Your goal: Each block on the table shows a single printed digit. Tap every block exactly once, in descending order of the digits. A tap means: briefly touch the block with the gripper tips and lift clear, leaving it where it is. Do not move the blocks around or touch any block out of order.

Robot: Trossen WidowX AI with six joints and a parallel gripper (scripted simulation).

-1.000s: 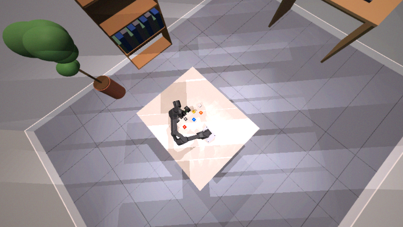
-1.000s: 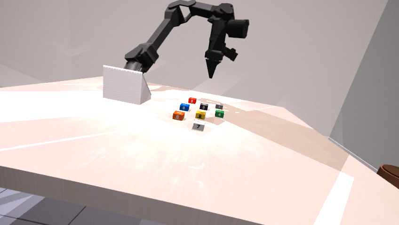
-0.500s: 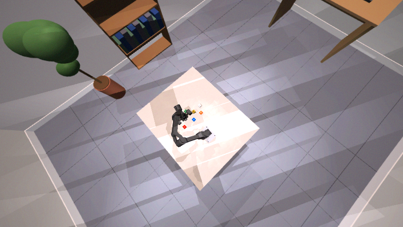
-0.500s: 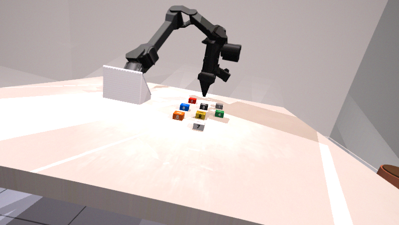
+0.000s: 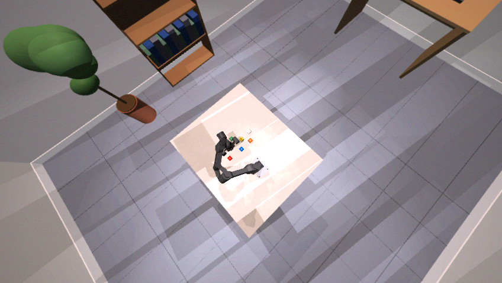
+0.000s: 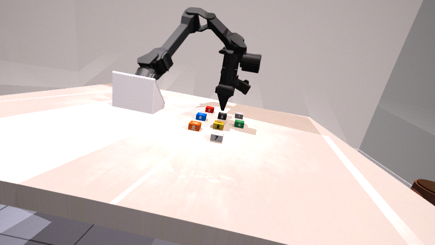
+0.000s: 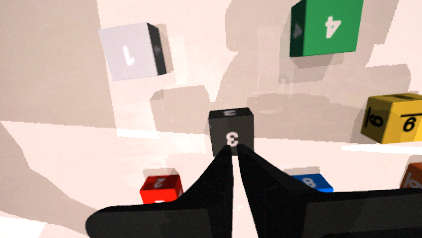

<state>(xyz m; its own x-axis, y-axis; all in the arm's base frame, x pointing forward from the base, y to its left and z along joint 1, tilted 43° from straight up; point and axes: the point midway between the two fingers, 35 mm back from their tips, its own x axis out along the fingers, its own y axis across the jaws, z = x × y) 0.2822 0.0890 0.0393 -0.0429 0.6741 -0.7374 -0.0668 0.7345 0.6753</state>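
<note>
The black 3 block lies 2 cm below my gripper tip. From my gripper tip the other things lie so: grey 1 block: 6 cm ahead, 7 cm to the left, 2 cm below; blue 8 block: 6 cm behind, 7 cm to the right, 2 cm below; red 2 block: 6 cm behind, 6 cm to the left, 2 cm below.
</note>
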